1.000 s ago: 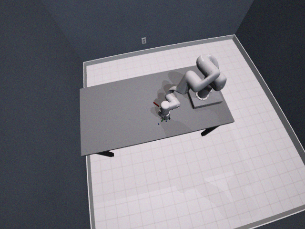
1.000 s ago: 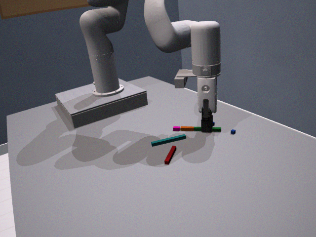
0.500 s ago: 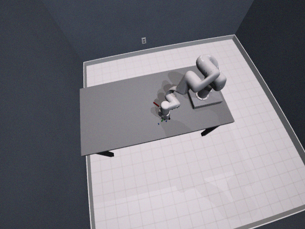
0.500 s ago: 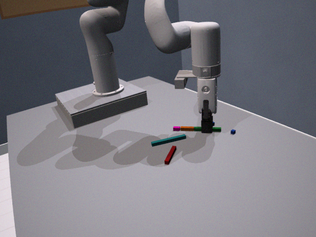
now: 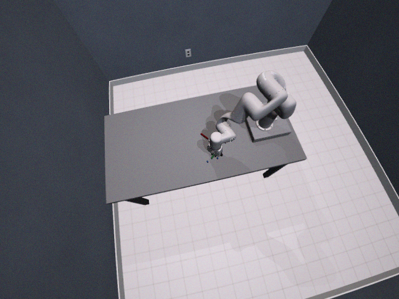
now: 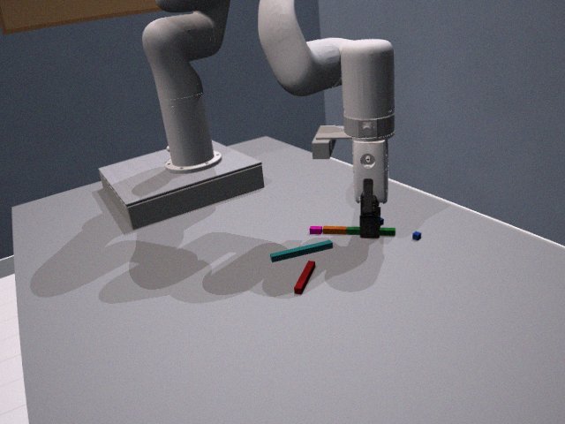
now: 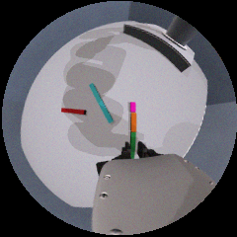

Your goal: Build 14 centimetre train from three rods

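My gripper is now 2 cm above the green rod. Also, from my hand: turquoise rod (12 cm to the right, 5 cm behind, 2 cm below); orange rod (5 cm behind, 3 cm to the right, 2 cm below); magenta rod (8 cm behind, 5 cm to the right, 2 cm below).
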